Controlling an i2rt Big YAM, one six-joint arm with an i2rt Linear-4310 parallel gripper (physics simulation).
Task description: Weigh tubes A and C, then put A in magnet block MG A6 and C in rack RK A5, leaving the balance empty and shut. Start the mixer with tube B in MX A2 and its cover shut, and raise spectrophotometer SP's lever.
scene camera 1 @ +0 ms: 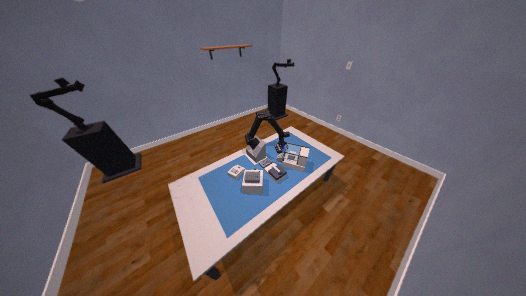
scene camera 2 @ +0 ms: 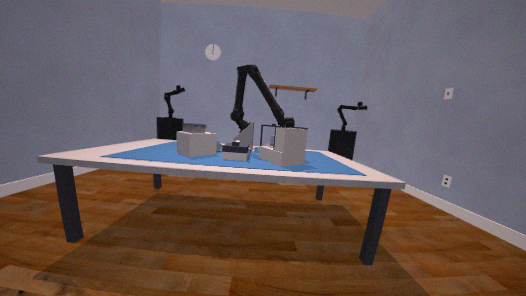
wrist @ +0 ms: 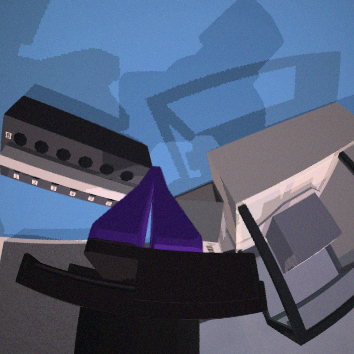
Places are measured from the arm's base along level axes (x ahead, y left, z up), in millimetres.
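Pixels of known places: gripper, fingertip midpoint: (scene camera 1: 283,149) (wrist: 155,171); arm's base at its link origin: (scene camera 1: 254,143) (scene camera 2: 246,128) (wrist: 50,336).
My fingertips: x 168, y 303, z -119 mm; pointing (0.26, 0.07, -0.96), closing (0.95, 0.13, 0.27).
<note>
Ahead of a thing's pixels: the offset from my fingertips to its top centre. "*": to the spot under its first point.
My gripper (scene camera 1: 282,149) (wrist: 155,171) is shut and empty; its purple fingertips meet in the wrist view. It is between the dark six-hole-row block {dx -68, dy -17, dz -3 mm} (wrist: 75,132) and the balance {dx +187, dy -42, dz +171 mm} (scene camera 1: 296,159) (scene camera 2: 291,146) (wrist: 280,145). The block, probably the magnet block, shows empty holes in row B; its row A holes are hidden behind a pale strip. The balance has a black-edged glass shield, and no tube shows on it. A white box with a grey block on top (scene camera 1: 252,183) (scene camera 2: 196,143), probably the mixer, stands farther left. Tube labels and the rack positions are too small to read.
A dark-topped device {dx +213, dy -292, dz +51 mm} (scene camera 1: 276,172) (scene camera 2: 235,151) stands between the white box and the balance, beside a small rack {* dx +70, dy -303, dz -9 mm} (scene camera 1: 265,163). A small white unit {dx -29, dy -625, dz +19 mm} (scene camera 1: 236,171) is near the box. A grey unit {* dx +78, dy -75, dz -7 mm} (wrist: 202,215) sits behind the fingertips. The arm's wedge-shaped mount (scene camera 1: 257,151) is nearby.
</note>
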